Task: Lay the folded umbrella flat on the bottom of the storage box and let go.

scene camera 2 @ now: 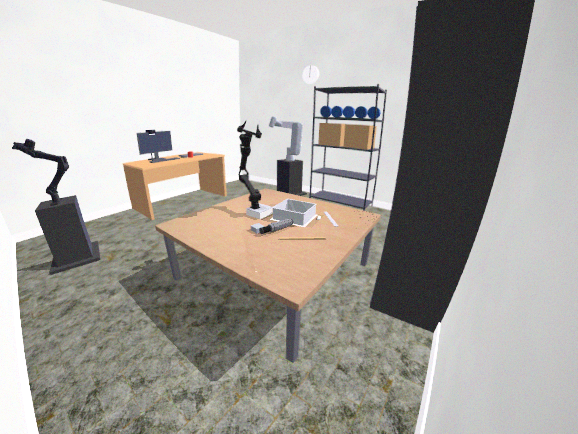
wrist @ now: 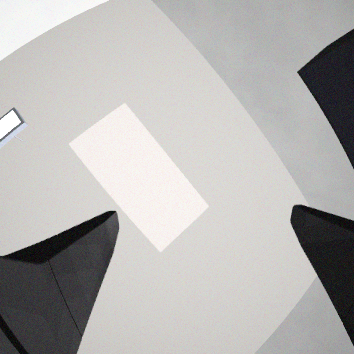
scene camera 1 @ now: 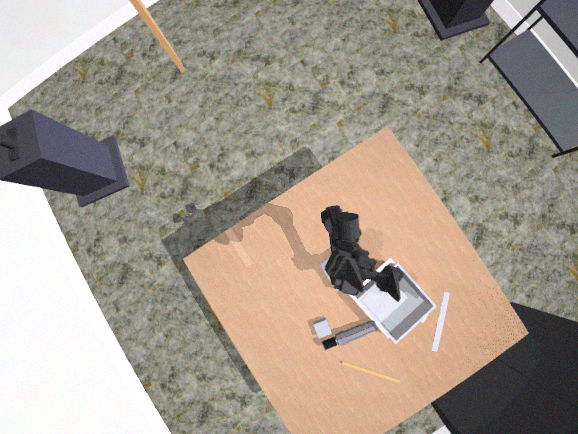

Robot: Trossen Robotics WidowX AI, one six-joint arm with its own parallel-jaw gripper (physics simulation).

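Observation:
The folded umbrella, a grey roll with a black end, lies on the table outside the storage box. Its grey end is close beside the box; whether they touch I cannot tell. The storage box is light grey, open-topped and upright, beside the arm's base. My gripper is open and empty, high above the table with its fingers pointing up. In the top view it covers part of the box. The wrist view shows the ceiling between the fingers, and neither umbrella nor box.
A small pale block lies by the umbrella's black end. A thin yellow stick lies nearer the table's front. A white strip lies on the box's far side from the arm.

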